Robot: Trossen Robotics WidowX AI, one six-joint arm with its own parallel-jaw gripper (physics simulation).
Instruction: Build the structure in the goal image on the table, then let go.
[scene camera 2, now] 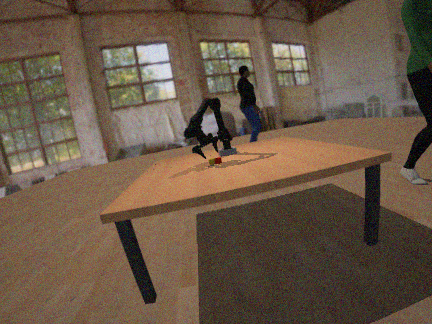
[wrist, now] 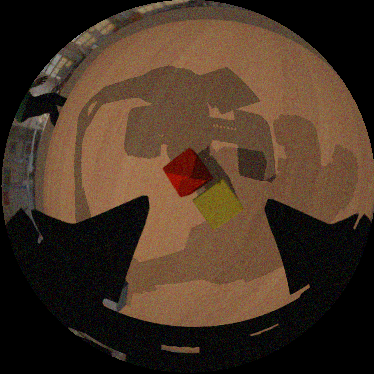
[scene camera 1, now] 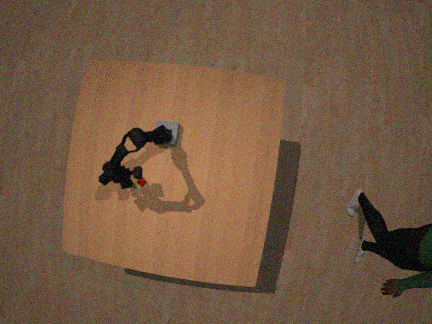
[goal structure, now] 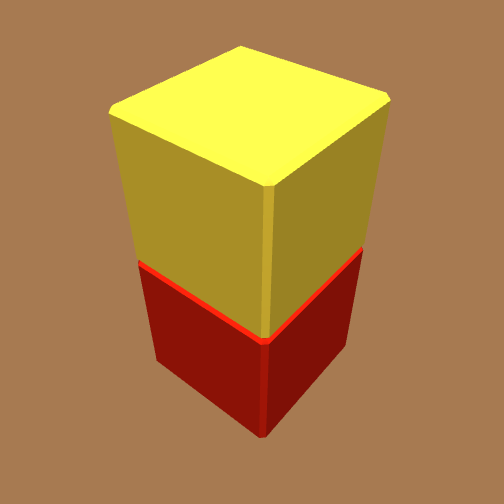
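Pixels of known places: gripper, fingertip midpoint: [scene camera 2: 212,155] [wrist: 210,203] [scene camera 1: 135,179]; arm's base, origin of the base link: [scene camera 2: 227,148] [scene camera 1: 166,135].
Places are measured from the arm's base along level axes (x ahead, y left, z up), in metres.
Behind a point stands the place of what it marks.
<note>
A red cube [scene camera 1: 142,182] @[x 0.256, y -0.155, z -0.010 m] [scene camera 2: 218,160] @[x 0.272, y -0.164, z -0.023 m] [wrist: 185,174] @[x 0.252, y -0.162, z -0.010 m] and a yellow cube [scene camera 1: 135,179] @[x 0.238, y -0.197, z -0.010 m] [scene camera 2: 212,161] @[x 0.250, y -0.198, z -0.024 m] [wrist: 218,205] @[x 0.231, y -0.195, z -0.010 m] rest on the wooden table [scene camera 1: 225,150] @[x 0.101, y 0.327, z -0.043 m] [scene camera 2: 310,160] @[x 0.727, y 0.172, z -0.043 m] [wrist: 280,65] @[x 0.486, y -0.289, z -0.043 m]. They sit side by side, with facing sides very close; whether they touch is not clear. Part of the red cube is in shadow. My gripper [scene camera 1: 132,179] @[x 0.234, y -0.190, z 0.011 m] [scene camera 2: 211,154] @[x 0.234, y -0.190, z 0.011 m] [wrist: 210,203] @[x 0.234, y -0.190, z 0.011 m] is open and empty, above the table at the cubes. In the wrist view its fingers are wide apart, one on either side of the yellow cube, with the red cube farther forward. In scene camera 1 the gripper partly hides the yellow cube.
The arm's grey base [scene camera 1: 175,131] @[x -0.019, y 0.054, z 0.000 m] [scene camera 2: 228,151] @[x 0.044, y -0.010, z -0.016 m] stands on the table behind the cubes in scene camera 2. Shadows of the arm fall around the cubes. A person in green [scene camera 1: 410,247] [scene camera 2: 420,40] and a person in black [scene camera 2: 246,92] are beyond the table.
</note>
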